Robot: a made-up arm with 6 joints.
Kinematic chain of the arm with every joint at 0, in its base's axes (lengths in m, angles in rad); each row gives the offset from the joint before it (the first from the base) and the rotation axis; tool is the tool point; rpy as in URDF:
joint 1: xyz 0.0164 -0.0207 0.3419 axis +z
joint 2: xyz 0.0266 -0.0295 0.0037 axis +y
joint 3: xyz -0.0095 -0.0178 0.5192 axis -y
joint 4: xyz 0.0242 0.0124 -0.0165 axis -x
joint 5: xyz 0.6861 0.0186 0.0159 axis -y
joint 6: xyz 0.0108 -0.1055 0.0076 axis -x
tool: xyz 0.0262 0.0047 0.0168 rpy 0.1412 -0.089 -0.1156
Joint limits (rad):
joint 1: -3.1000..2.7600
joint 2: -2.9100..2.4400
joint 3: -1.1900..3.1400
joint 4: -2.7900..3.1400
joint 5: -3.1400..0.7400
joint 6: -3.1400..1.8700
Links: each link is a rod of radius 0.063 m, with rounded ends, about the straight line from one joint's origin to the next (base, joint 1, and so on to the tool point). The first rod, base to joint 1, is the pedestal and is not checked.
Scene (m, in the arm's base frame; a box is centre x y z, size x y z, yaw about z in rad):
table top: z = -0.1
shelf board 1: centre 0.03 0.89 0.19 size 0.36 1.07 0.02 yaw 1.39
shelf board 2: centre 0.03 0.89 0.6 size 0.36 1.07 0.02 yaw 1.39
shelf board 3: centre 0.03 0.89 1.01 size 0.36 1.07 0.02 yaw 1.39
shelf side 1: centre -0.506 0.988 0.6 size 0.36 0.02 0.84 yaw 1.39
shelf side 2: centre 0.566 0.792 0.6 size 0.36 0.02 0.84 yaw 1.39
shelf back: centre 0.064 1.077 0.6 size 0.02 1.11 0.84 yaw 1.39
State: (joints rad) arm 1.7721 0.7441 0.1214 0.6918 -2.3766 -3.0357
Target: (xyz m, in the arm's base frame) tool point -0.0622 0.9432 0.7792
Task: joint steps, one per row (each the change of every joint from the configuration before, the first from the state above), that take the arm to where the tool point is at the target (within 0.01 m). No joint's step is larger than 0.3 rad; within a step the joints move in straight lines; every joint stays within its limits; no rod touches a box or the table.
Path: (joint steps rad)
1: 0.0855 -0.1945 -0.2731 -0.0169 -0.0091 -0.0110
2: 0.0855 -0.1946 -0.2730 -0.0170 -0.0092 -0.0111
3: 0.0855 -0.1945 -0.2731 -0.0169 -0.0091 -0.0110
4: -0.0211 -0.1618 0.1809 0.0178 -0.0026 0.0037
5: -0.0212 -0.1618 0.1809 0.0178 -0.0025 0.0037
6: -0.0743 0.2321 0.2598 0.0159 0.0102 0.0108
7: -0.0744 0.2322 0.2597 0.0159 0.0102 0.0108
8: -0.0744 0.2322 0.2598 0.0160 0.0102 0.0108

